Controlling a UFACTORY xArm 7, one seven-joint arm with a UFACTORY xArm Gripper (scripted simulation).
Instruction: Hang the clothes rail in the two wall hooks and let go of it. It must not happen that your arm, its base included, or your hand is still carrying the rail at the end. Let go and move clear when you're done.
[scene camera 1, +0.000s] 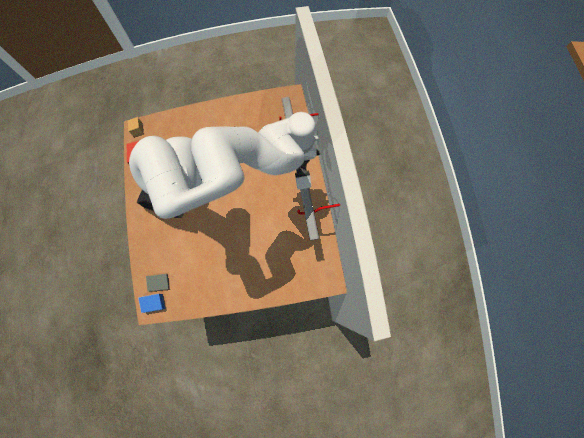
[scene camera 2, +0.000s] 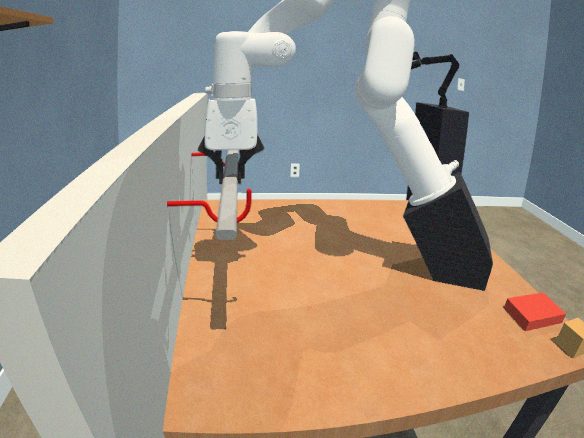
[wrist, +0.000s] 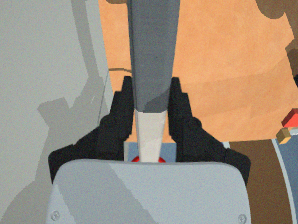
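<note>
I see my gripper (scene camera 2: 230, 182), and the wrist view shows me my gripper (wrist: 151, 89) as well. There is a grey clothes rail (scene camera 2: 226, 229). I can also see a white wall (scene camera 2: 100, 269); scene camera 1 gives me the white wall (scene camera 1: 368, 316) too, and so does the wrist view, with the white wall (wrist: 63, 89).
</note>
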